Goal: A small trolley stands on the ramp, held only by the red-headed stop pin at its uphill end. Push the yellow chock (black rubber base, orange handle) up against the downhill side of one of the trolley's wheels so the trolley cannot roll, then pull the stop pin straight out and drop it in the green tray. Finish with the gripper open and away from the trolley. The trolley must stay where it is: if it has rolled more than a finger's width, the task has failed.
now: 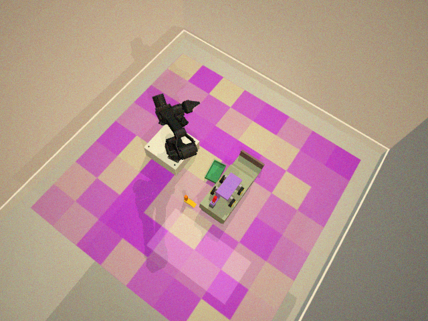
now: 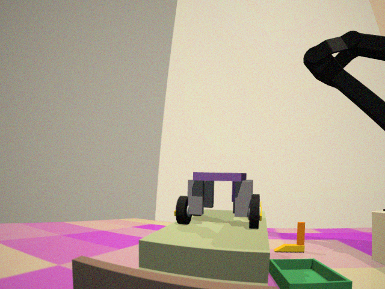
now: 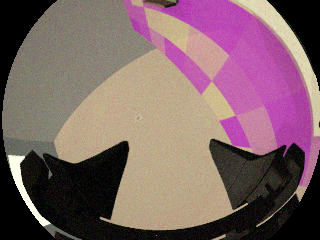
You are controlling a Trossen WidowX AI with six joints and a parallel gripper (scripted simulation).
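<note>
My gripper tip is 41 cm to the left of the yellow chock, 23 cm above it and 18 cm short of it. From my gripper tip the other things lie so: green tray: 26 cm below, 22 cm ahead, 20 cm to the right; brown stop wall: 37 cm ahead, 22 cm below, 4 cm to the right; trolley: 34 cm ahead, 30 cm to the right, 14 cm below.
</note>
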